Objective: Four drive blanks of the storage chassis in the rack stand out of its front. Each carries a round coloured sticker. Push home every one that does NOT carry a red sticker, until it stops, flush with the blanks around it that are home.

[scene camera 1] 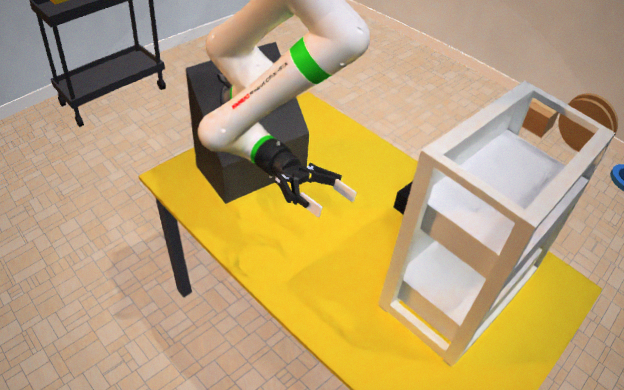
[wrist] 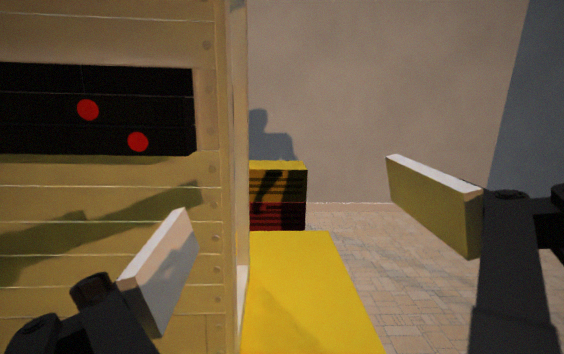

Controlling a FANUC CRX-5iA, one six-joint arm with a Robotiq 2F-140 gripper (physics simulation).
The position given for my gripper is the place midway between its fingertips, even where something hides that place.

Note:
In view: my gripper [scene camera 1: 338,204] and a rack [scene camera 1: 485,206].
The rack is seen too in the wrist view [wrist: 119,119]. My gripper also shows in the wrist view [wrist: 290,203].

